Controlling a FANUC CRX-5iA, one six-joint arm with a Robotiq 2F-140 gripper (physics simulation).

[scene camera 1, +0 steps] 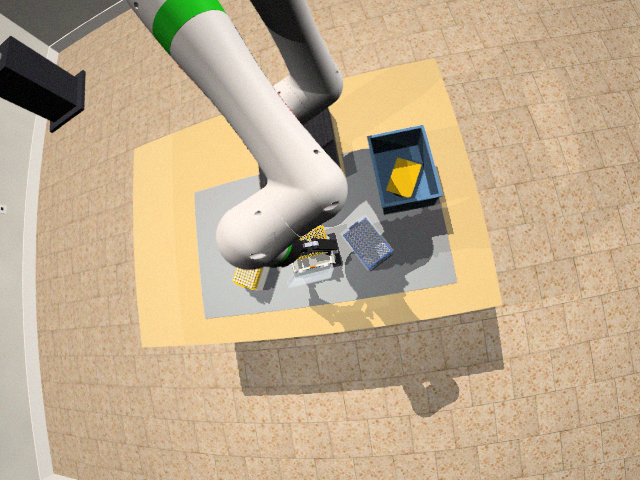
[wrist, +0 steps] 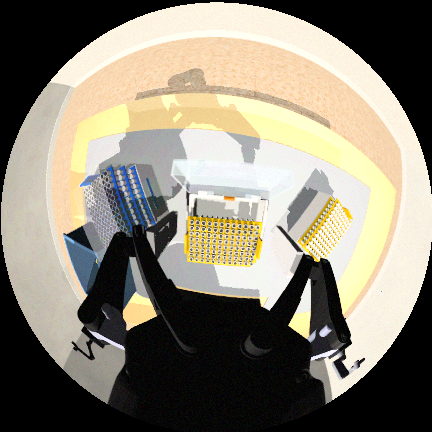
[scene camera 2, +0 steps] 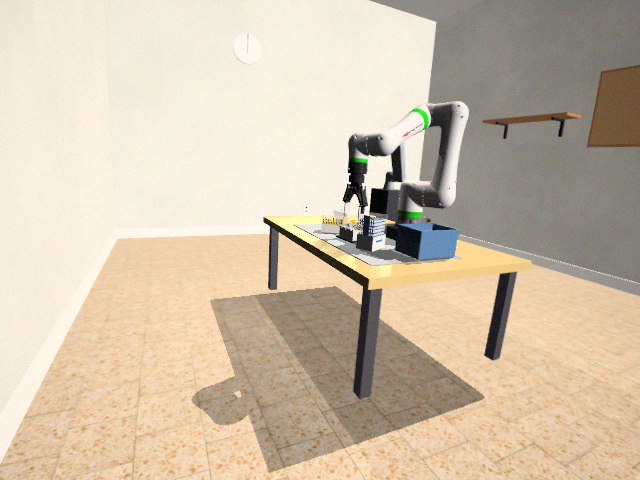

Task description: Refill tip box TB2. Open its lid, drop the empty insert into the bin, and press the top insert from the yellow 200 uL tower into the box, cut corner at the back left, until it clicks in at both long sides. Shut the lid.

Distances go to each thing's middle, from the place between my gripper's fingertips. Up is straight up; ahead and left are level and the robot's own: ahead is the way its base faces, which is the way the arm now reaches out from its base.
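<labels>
My hand: 50 mm above the blue bin (scene camera 1: 411, 143), 340 mm to the right, 150 mm past.
</labels>
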